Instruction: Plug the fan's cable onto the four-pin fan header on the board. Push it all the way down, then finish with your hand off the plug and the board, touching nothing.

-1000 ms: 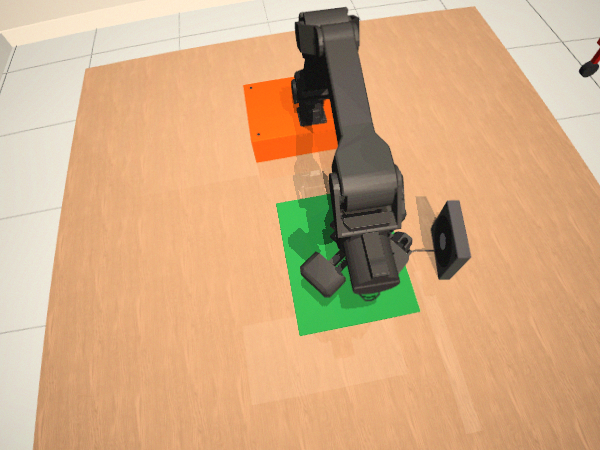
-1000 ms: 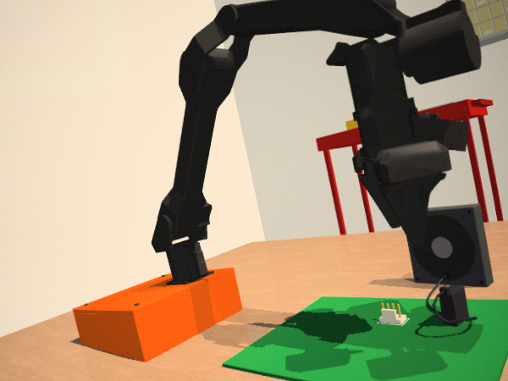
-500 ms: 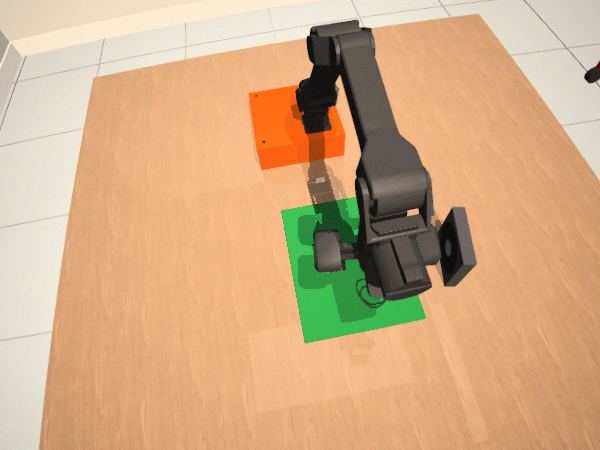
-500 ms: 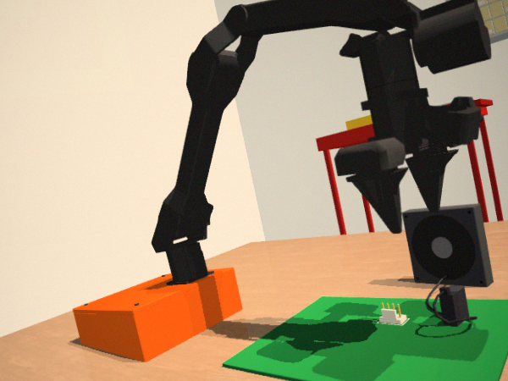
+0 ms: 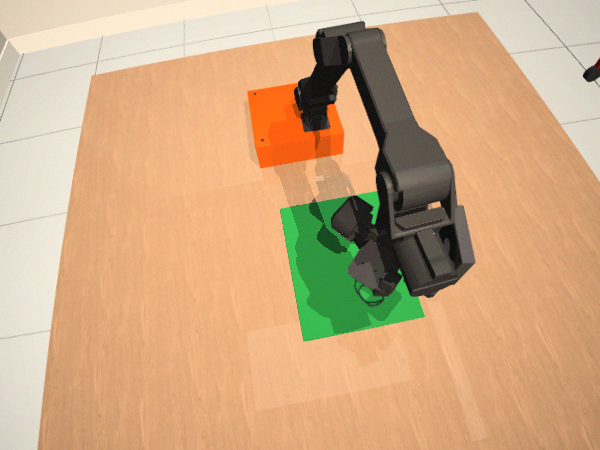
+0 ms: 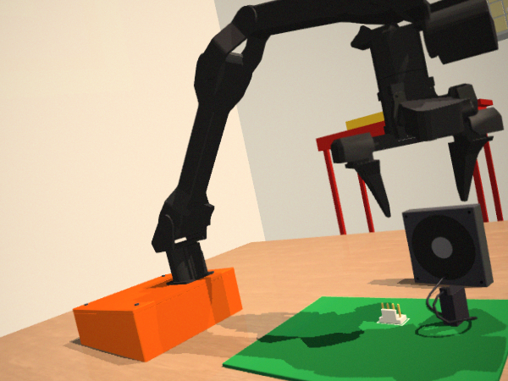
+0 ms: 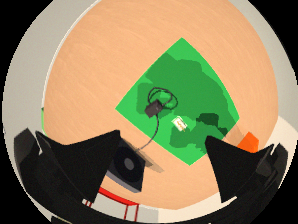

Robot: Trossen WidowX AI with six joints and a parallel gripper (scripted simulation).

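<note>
Right now the plug is 1 cm ahead of my gripper tip, 1 cm to the left of it and 12 cm below it. From my gripper tip the other things lie so: fan 4 cm behind, 16 cm to the left, 9 cm below; then green board 8 cm behind, 4 cm to the right, 16 cm below; then white four-pin fan header 7 cm behind, 15 cm below.
</note>
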